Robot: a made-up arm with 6 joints. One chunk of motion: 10 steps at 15 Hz.
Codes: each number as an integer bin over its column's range. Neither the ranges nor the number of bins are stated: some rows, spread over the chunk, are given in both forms.
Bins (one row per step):
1: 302 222 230 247 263 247
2: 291 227 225 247 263 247
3: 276 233 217 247 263 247
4: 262 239 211 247 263 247
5: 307 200 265 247 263 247
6: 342 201 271 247 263 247
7: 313 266 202 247 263 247
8: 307 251 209 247 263 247
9: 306 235 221 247 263 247
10: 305 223 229 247 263 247
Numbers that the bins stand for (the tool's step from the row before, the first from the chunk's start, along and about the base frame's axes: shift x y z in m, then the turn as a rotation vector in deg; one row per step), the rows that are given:
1: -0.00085 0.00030 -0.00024 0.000 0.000 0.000
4: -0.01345 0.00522 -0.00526 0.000 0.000 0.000
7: 0.00262 0.01304 -0.00763 0.000 0.000 0.000
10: 0.00010 0.00059 -0.00050 0.000 0.000 0.000
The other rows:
2: -0.00432 0.00175 -0.00156 0.000 0.000 0.000
3: -0.00904 0.00348 -0.00367 0.000 0.000 0.000
5: 0.00073 -0.00607 0.00901 0.000 0.000 0.000
6: 0.01175 -0.00578 0.01059 0.000 0.000 0.000
8: 0.00073 0.00870 -0.00578 0.000 0.000 0.000
9: 0.00041 0.00406 -0.00261 0.000 0.000 0.000

